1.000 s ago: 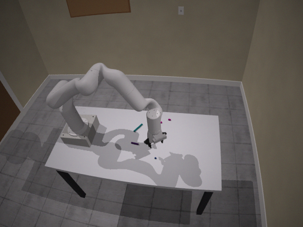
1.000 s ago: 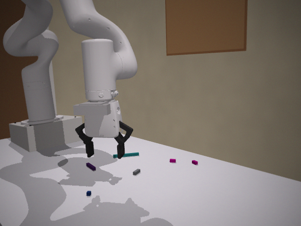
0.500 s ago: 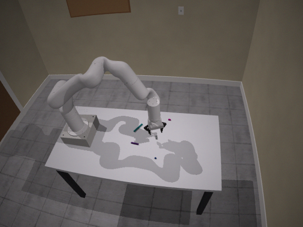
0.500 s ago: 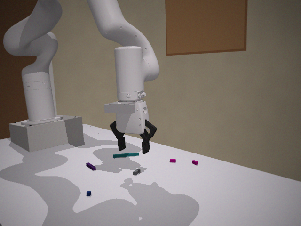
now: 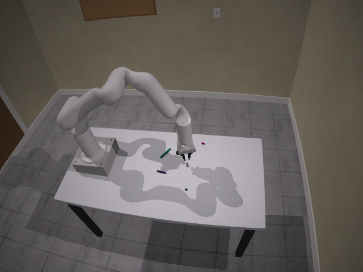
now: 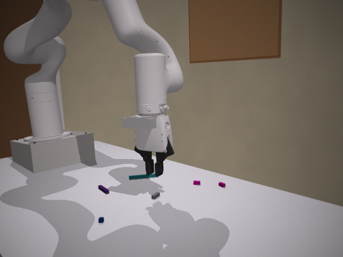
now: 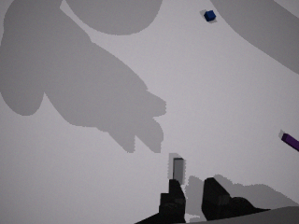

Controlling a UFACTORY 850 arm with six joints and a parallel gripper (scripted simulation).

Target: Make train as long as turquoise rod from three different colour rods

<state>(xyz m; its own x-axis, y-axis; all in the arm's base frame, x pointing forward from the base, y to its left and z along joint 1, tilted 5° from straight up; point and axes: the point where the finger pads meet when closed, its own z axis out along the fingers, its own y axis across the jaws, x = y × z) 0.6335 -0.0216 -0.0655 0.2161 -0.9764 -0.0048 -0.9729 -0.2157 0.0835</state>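
The grey rod lies 80 mm below my hand. The rest, counted from my hand: blue rod 190 mm to the right, 80 mm below; then purple rod 160 mm behind, 80 mm below, 60 mm to the right; then turquoise rod 150 mm behind, 100 mm to the left, 80 mm below.
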